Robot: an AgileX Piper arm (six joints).
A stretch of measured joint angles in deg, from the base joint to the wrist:
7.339, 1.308, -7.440, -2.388, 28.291, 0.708
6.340, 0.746, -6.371, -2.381, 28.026, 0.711
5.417, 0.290, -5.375, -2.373, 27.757, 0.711
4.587, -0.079, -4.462, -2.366, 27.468, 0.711
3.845, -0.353, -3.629, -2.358, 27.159, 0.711
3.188, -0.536, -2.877, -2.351, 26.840, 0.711
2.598, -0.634, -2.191, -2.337, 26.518, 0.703
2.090, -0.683, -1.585, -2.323, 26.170, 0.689
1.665, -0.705, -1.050, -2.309, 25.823, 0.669
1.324, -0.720, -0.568, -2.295, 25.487, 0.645
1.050, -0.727, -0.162, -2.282, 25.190, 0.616
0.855, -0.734, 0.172, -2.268, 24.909, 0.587
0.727, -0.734, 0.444, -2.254, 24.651, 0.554
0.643, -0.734, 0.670, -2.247, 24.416, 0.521
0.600, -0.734, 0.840, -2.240, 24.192, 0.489
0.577, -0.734, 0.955, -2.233, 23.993, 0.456
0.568, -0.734, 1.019, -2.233, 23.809, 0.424
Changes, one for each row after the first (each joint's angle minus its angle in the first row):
-0.999, -0.562, 1.069, 0.007, -0.265, 0.003
-1.922, -1.018, 2.065, 0.015, -0.534, 0.003
-2.752, -1.387, 2.978, 0.022, -0.823, 0.003
-3.494, -1.661, 3.811, 0.030, -1.132, 0.003
-4.151, -1.844, 4.563, 0.037, -1.451, 0.003
-4.741, -1.942, 5.249, 0.051, -1.773, -0.005
-5.249, -1.991, 5.855, 0.065, -2.121, -0.019
-5.674, -2.013, 6.390, 0.079, -2.468, -0.039
-6.015, -2.028, 6.872, 0.093, -2.804, -0.063
-6.289, -2.035, 7.278, 0.106, -3.101, -0.092
-6.484, -2.042, 7.612, 0.120, -3.382, -0.121
-6.612, -2.042, 7.884, 0.134, -3.640, -0.154
-6.696, -2.042, 8.110, 0.141, -3.875, -0.187
-6.739, -2.042, 8.280, 0.148, -4.099, -0.219
-6.762, -2.042, 8.395, 0.155, -4.298, -0.252
-6.771, -2.042, 8.459, 0.155, -4.482, -0.284

